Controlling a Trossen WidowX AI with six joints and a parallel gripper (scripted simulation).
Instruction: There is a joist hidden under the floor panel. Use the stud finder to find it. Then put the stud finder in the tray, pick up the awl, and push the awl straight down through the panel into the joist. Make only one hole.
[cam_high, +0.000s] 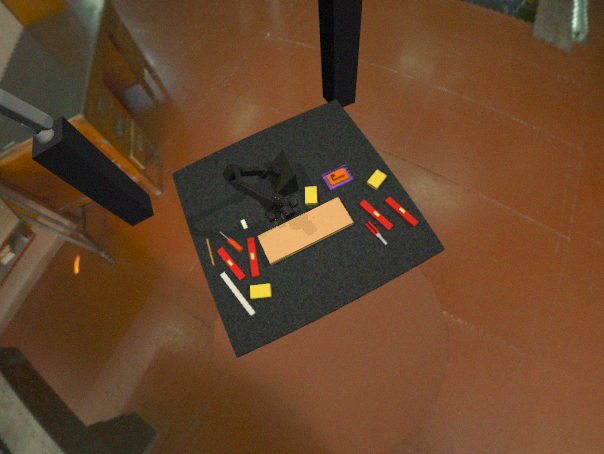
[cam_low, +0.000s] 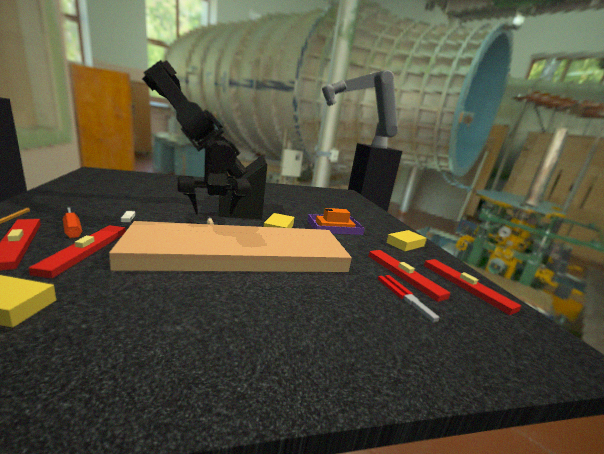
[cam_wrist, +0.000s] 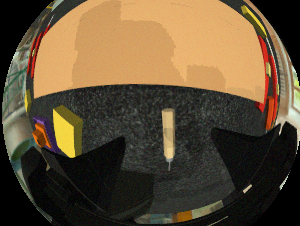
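The awl lies 60 mm behind my gripper tip, 10 mm to the right of it and 50 mm below it. From my gripper tip the other things lie so: small white block: 70 mm behind, 240 mm to the right, 50 mm below; then purple tray: 80 mm behind, 400 mm to the left, 40 mm below; then orange stud finder: 90 mm behind, 390 mm to the left.
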